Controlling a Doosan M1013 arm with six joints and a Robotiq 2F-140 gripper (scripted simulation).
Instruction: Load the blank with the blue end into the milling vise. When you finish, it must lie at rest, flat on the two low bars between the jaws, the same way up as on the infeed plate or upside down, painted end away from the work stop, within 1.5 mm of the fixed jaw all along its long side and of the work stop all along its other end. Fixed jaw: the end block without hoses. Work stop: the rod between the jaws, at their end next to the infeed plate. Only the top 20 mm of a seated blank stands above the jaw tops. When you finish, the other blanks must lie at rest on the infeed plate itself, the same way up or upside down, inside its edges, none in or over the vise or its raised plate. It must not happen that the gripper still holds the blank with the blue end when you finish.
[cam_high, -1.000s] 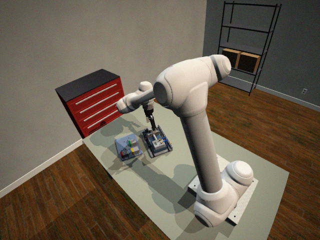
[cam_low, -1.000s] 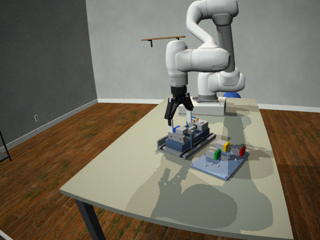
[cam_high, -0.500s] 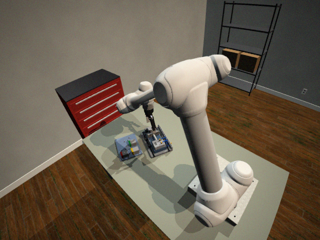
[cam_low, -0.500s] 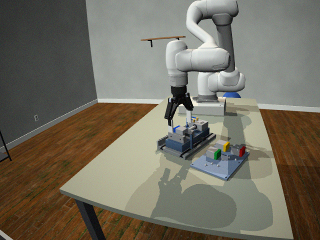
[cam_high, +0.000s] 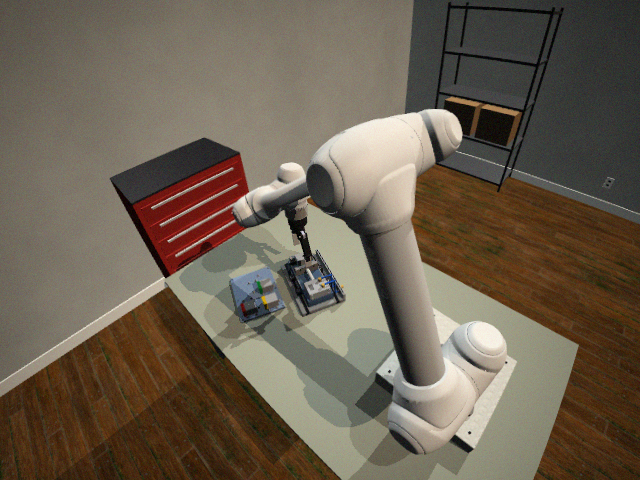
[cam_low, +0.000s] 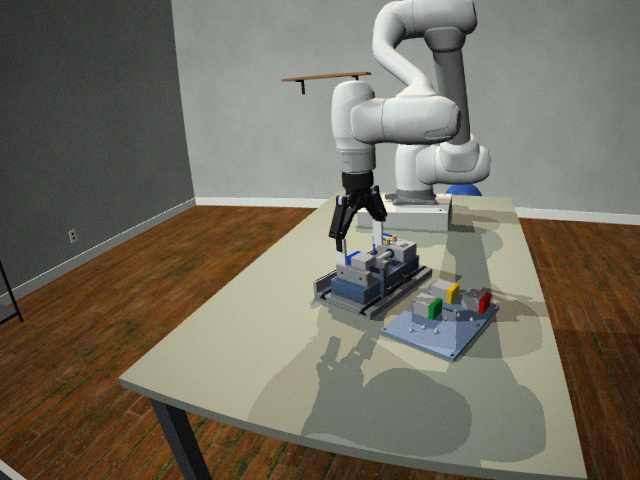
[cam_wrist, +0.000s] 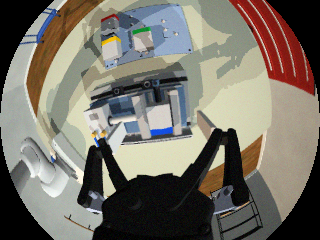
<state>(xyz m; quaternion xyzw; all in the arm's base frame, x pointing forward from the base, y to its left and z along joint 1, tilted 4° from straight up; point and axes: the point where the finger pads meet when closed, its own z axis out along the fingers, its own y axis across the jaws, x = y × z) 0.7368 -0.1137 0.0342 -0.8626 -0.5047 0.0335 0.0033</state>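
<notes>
Right now the blue-ended blank is 30 mm below my hand. Round my hand: green-ended blank: 80 mm ahead, 170 mm to the left, 110 mm below; then yellow-ended blank: 220 mm to the left, 110 mm below; then infeed plate: 100 mm ahead, 210 mm to the left, 130 mm below.
</notes>
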